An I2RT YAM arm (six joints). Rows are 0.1 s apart.
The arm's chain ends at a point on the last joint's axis. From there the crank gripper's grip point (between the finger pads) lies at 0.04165 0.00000 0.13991 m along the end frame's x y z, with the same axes.
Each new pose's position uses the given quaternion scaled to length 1; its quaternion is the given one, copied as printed.
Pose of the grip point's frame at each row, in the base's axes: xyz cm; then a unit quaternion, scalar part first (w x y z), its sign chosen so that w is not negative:
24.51 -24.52 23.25 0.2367 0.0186 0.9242 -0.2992
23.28 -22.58 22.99 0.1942 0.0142 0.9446 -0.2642
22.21 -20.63 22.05 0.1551 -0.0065 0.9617 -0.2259
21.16 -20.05 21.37 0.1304 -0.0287 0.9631 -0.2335
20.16 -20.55 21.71 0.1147 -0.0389 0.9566 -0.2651
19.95 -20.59 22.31 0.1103 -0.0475 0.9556 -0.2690
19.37 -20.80 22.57 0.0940 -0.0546 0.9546 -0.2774
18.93 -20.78 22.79 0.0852 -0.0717 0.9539 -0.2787
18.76 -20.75 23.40 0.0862 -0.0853 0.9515 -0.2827
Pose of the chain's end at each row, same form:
22.24 -16.21 35.04 0.2367 0.0186 0.9242 -0.2992
22.10 -15.20 35.53 0.1942 0.0142 0.9446 -0.2642
21.96 -14.24 35.17 0.1551 -0.0065 0.9617 -0.2259
21.47 -13.38 34.35 0.1304 -0.0287 0.9631 -0.2335
20.84 -13.02 34.19 0.1147 -0.0389 0.9566 -0.2651
20.69 -12.92 34.71 0.1103 -0.0475 0.9556 -0.2690
20.50 -12.88 34.78 0.0940 -0.0546 0.9546 -0.2774
20.16 -12.74 34.91 0.0852 -0.0717 0.9539 -0.2787
19.83 -12.55 35.43 0.0862 -0.0853 0.9515 -0.2827

